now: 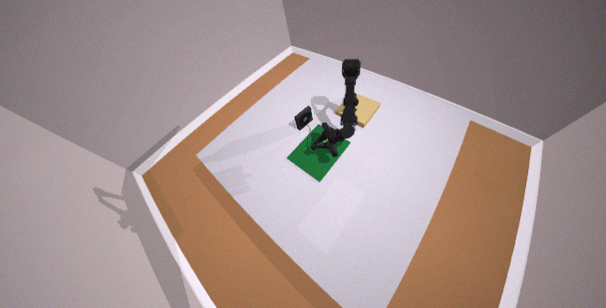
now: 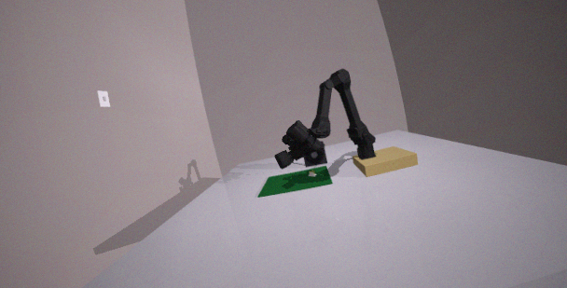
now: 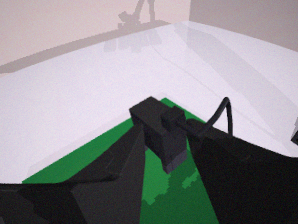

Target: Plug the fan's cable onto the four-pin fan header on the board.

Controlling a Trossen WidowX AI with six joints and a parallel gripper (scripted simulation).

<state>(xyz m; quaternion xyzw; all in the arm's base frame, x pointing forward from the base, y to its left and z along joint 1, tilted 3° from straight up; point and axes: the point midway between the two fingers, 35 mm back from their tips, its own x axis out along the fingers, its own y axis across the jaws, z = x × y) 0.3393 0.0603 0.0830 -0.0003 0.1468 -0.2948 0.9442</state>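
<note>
My gripper tip is 1 cm short of the black fan plug, 1 cm to the left of it and 2 cm above it. From my gripper tip the other things lie so: green board (3 cm behind, 1 cm to the right, 12 cm below); black fan (12 cm behind, 20 cm to the right, 5 cm below); white four-pin fan header (11 cm behind, 3 cm to the right, 11 cm below).
</note>
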